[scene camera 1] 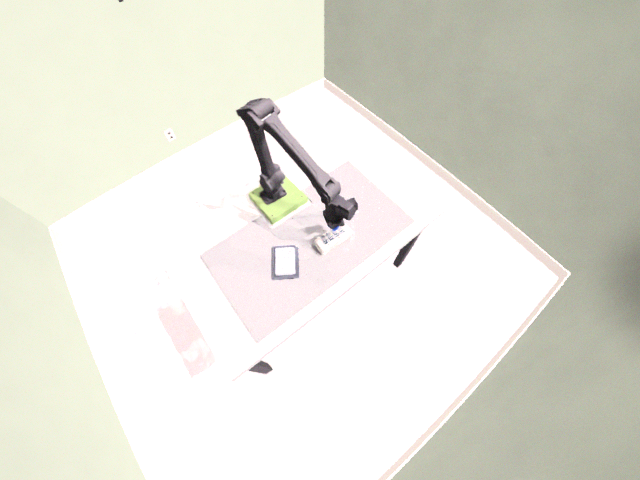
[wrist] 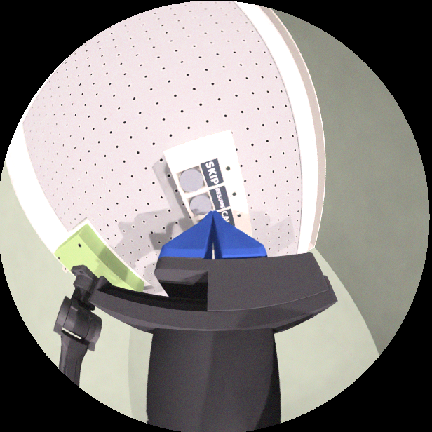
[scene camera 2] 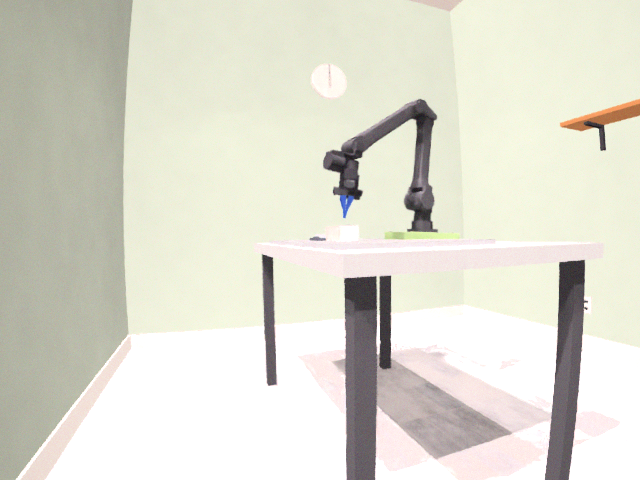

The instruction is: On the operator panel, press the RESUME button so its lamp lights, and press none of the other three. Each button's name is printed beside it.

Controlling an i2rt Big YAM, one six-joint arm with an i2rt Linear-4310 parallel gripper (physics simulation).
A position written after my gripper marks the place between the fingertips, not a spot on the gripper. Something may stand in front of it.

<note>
In view: my gripper [wrist: 212, 216] and a white operator panel [wrist: 214, 155].
</note>
